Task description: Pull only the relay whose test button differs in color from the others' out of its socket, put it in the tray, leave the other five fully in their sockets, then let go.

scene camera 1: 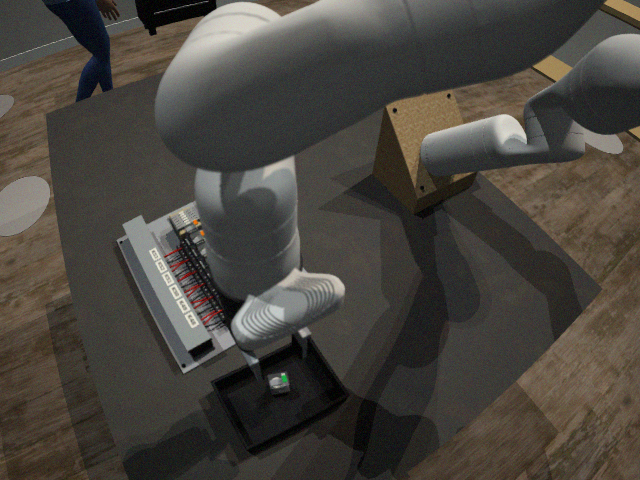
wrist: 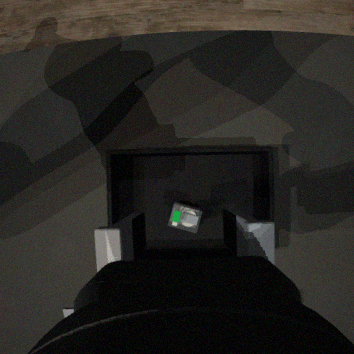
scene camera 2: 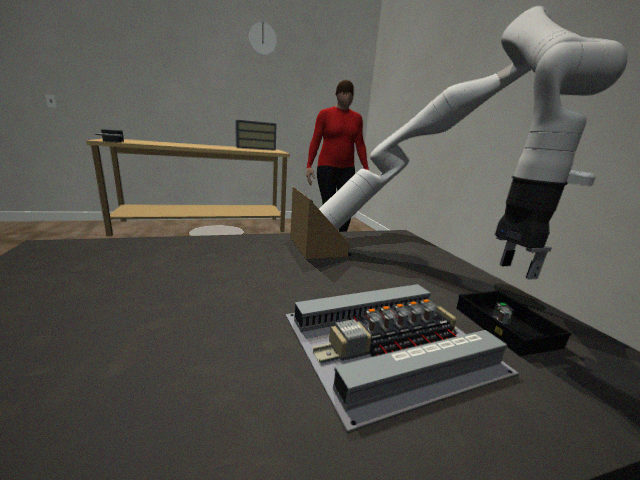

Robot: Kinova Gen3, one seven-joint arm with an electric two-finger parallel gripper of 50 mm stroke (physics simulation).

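Places are measured from the arm's base along level axes (x down, y right, z back), in millimetres.
Pixels of known places: gripper, fingertip midpoint: (scene camera 1: 278, 362) (wrist: 183, 227) (scene camera 2: 517, 271); arm's base, link origin: (scene camera 1: 437, 154) (scene camera 2: 326, 221).
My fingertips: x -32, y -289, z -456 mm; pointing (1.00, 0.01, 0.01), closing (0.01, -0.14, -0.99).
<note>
Ahead of a thing's pixels: the offset from my fingertips to its top centre.
The relay with the green test button {dy +5, dx +77, dz -1 mm} (scene camera 1: 278, 383) (scene camera 2: 501, 312) (wrist: 185, 218) rests in the black tray {dy -6, dx +89, dz -5 mm} (scene camera 1: 305, 400) (scene camera 2: 542, 342) (wrist: 192, 150), turned slightly against its walls. My gripper (scene camera 1: 281, 366) (scene camera 2: 519, 269) (wrist: 183, 227) is open and empty, fingers pointing down. It hangs above the tray, clear of the relay. The relays with orange buttons {dy +248, dx +54, dz -31 mm} (scene camera 2: 399, 312) stand in a row in their sockets on the panel in scene camera 2; they look level with each other. In scene camera 1 the arm hides most of that row.
The panel (scene camera 1: 224, 338) (scene camera 2: 429, 400) lies beside the tray. Grey wiring ducts {dy +245, dx +81, dz -122 mm} (scene camera 1: 165, 289) (scene camera 2: 421, 364) run along both sides of the relay row. The arm's wooden wedge base (scene camera 1: 395, 160) (scene camera 2: 312, 232) stands farther back. A person in red (scene camera 2: 338, 136) stands beyond the table.
</note>
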